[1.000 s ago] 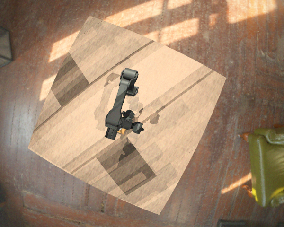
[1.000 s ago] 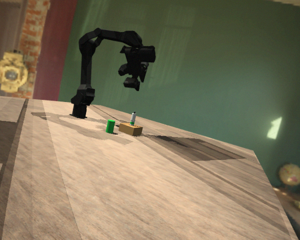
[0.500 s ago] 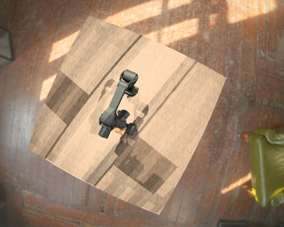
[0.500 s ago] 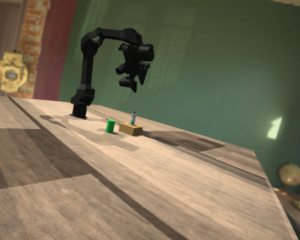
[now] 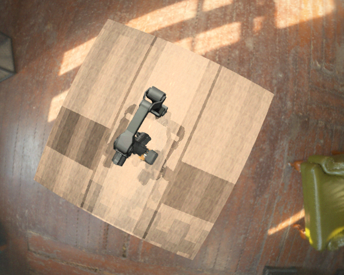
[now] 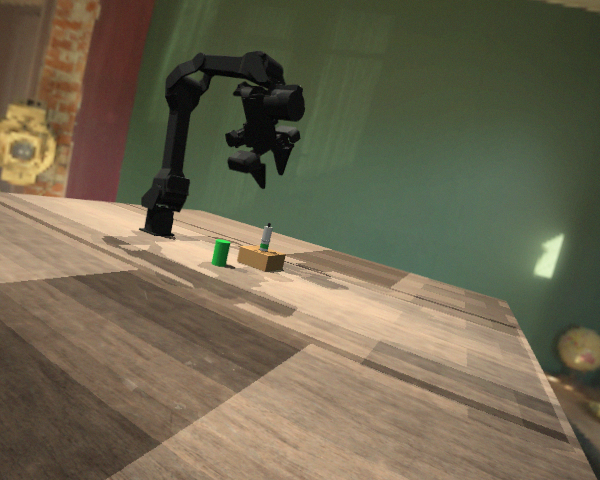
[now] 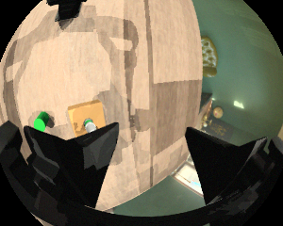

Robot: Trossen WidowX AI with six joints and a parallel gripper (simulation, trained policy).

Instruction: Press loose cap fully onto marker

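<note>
My gripper tip is 16 cm above the green cap, 15 cm to the left of it and 1 cm short of it. Round my gripper tip: tan holder block: 17 cm below, 4 cm to the right, 4 cm ahead.
</note>
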